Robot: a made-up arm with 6 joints.
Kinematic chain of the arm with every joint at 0, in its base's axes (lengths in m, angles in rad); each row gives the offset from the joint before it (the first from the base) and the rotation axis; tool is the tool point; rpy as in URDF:
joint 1: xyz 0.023 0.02 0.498 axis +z
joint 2: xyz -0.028 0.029 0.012 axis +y
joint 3: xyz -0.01 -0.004 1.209 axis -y
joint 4: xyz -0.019 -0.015 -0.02 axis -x
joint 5: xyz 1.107 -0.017 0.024 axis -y
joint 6: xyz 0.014 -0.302 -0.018 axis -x
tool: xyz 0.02 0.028 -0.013 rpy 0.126 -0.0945 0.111
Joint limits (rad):
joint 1: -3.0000..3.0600
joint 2: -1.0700..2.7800
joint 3: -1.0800..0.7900
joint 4: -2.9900..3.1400
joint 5: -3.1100..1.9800
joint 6: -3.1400..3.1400
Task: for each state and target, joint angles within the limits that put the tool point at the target. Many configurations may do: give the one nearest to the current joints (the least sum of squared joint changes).
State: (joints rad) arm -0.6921 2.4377 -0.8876 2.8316 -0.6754 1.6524
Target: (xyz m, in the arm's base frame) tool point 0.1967 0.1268 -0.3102
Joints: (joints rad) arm -0.8687 1.9761 -1.0730 2.2804 -0.7023 1.5855
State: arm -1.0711 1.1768 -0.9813 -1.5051 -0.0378 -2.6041
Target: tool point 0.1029 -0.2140 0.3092
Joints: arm -1.0478 0.8840 -0.9759 -1.4897 -0.0316 -2.5974
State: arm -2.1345 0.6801 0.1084 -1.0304 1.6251 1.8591
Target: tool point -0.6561 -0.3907 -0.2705
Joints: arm -2.3435 1.3069 -0.3308 -1.0910 1.6096 1.8636
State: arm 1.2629 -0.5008 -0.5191 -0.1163 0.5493 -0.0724
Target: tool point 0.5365 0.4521 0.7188
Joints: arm 1.1248 0.0885 -0.9240 -0.2201 0.5406 -0.0483
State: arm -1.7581 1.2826 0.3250 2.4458 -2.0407 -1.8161
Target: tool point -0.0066 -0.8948 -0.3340
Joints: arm -1.9053 1.4040 -0.5716 2.6044 -2.0507 -1.7900
